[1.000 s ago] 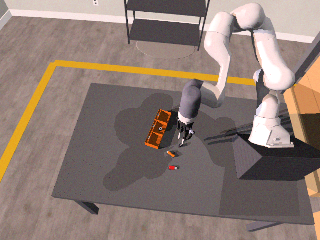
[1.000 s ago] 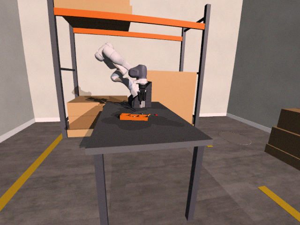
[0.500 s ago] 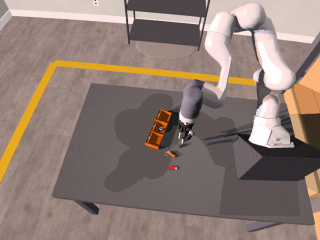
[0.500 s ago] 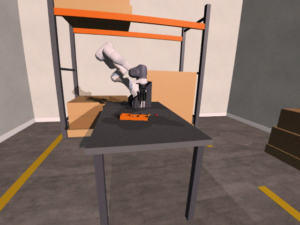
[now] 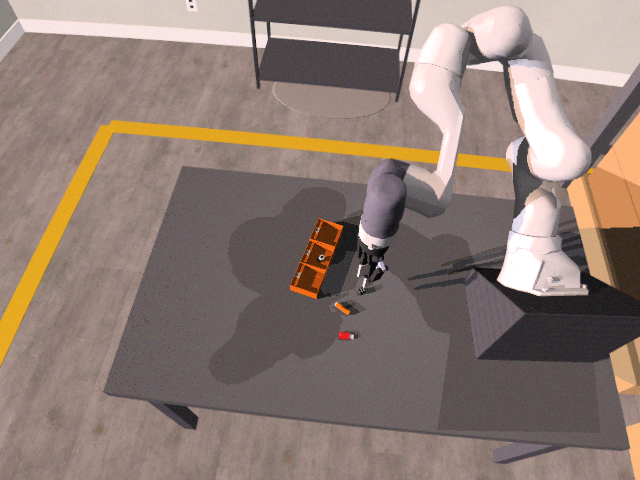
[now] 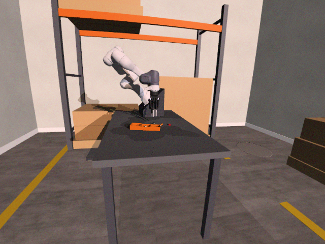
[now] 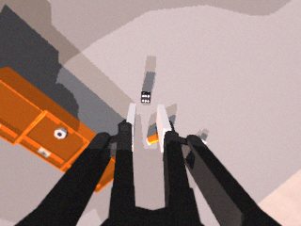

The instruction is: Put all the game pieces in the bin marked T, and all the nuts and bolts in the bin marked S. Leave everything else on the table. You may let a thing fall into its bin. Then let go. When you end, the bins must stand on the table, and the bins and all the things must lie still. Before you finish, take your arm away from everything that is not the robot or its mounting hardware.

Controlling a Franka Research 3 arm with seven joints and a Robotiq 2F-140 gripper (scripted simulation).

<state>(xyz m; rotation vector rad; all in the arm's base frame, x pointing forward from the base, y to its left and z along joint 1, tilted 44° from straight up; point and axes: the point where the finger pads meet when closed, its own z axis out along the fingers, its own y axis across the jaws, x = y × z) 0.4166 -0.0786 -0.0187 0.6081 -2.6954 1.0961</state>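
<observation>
The black die is 10 cm below my hand. Also, from my hand: grey nut 12 cm ahead, 10 cm to the right, 9 cm below; orange cylinder 6 cm ahead, 6 cm to the left, 10 cm below; red piece 4 cm ahead, 14 cm to the left, 11 cm below.
</observation>
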